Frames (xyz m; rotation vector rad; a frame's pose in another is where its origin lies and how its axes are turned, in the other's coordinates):
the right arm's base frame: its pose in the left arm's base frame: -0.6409 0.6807 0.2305 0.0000 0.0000 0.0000
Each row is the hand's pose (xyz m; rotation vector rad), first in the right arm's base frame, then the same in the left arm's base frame.
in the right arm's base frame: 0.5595 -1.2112 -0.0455 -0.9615 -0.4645 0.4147
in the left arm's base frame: -0.0814 -0.5305 0.1850 -0.9615 -0.4645 0.4147
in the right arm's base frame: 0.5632 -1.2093 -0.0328 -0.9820 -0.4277 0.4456
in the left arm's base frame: -0.0777 -0.5286 0.1977 -0.9820 -0.4277 0.4456
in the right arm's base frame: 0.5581 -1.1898 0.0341 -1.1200 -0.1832 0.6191
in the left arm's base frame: -0.0828 -0.5091 0.2646 -1.1200 -0.1832 0.6191
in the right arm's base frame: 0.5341 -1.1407 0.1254 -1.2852 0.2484 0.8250
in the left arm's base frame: -0.1068 -0.4600 0.3559 -1.2852 0.2484 0.8250
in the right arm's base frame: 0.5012 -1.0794 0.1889 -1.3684 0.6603 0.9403
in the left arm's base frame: -0.1397 -0.3987 0.4194 -1.3684 0.6603 0.9403
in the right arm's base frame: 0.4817 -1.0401 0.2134 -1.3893 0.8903 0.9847
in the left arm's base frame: -0.1592 -0.3594 0.4439 -1.3893 0.8903 0.9847
